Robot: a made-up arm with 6 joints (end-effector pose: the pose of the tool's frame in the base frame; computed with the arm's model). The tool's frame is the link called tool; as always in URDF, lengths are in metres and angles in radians. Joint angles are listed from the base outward.
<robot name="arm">
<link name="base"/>
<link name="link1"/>
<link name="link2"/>
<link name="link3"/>
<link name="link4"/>
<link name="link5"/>
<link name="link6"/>
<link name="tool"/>
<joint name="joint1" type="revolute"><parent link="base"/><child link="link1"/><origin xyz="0.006 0.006 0.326" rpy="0 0 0"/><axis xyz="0 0 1"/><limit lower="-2.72" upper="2.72" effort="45" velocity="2.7"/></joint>
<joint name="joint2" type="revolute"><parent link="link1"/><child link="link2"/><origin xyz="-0.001 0.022 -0.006" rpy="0 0 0"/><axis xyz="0 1 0"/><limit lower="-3.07" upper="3.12" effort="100" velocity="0.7"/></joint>
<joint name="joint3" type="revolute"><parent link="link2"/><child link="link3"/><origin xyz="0.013 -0.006 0.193" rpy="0 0 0"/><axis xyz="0 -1 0"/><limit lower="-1.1" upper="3.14" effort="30" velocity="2.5"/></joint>
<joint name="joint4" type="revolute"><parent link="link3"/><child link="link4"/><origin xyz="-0.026 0.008 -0.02" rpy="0 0 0"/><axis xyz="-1 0 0"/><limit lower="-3.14" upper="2.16" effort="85" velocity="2.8"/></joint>
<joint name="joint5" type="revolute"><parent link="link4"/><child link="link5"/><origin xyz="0.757 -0.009 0.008" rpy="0 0 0"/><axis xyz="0 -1 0"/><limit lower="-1.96" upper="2.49" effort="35" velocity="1"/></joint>
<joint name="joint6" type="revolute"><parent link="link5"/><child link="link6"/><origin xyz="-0.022 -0.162 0.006" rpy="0 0 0"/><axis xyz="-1 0 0"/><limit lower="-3.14" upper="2.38" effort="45" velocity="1"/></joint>
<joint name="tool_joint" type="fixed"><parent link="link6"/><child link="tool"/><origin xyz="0.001 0 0.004" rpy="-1.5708 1.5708 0"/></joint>
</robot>
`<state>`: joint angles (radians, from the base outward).
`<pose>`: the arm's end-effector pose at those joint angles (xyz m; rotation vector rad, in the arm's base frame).
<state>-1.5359 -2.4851 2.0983 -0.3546 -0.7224 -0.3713</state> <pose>-0.1513 0.2747 -0.5339 2.0718 0.2084 1.1777</pose>
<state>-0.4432 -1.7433 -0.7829 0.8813 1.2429 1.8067</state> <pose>0.0893 -0.1334 0.9479 -0.4931 0.9828 -2.8642</pose>
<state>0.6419 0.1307 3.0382 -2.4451 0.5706 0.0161</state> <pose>-0.5820 -0.2439 0.8038 0.3156 2.4672 -0.9996</pose>
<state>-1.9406 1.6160 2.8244 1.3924 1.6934 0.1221</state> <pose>-0.1255 -0.2775 1.0265 1.2687 -1.4293 0.9397</pose>
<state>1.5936 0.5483 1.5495 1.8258 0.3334 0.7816</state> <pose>-0.0781 0.3786 1.1501 -1.8056 0.2112 -1.2345</pose>
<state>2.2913 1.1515 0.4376 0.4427 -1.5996 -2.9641</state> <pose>-0.4242 0.6760 -0.0335 -0.3134 1.5304 1.5515</pose>
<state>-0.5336 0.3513 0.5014 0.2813 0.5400 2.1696</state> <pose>0.6050 -0.5070 0.6297 1.0058 -2.1754 1.3664</pose>
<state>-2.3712 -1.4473 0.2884 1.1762 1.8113 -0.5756</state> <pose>0.2846 0.3545 1.0517 1.2211 -1.5750 0.4329</pose>
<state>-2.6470 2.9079 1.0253 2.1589 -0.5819 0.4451</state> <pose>0.1512 -0.0757 -0.5872 -0.2249 -1.6121 -2.4524</pose>
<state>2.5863 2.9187 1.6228 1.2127 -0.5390 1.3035</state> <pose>-0.2967 0.2071 -0.5214 1.1179 0.9800 1.8720</pose>
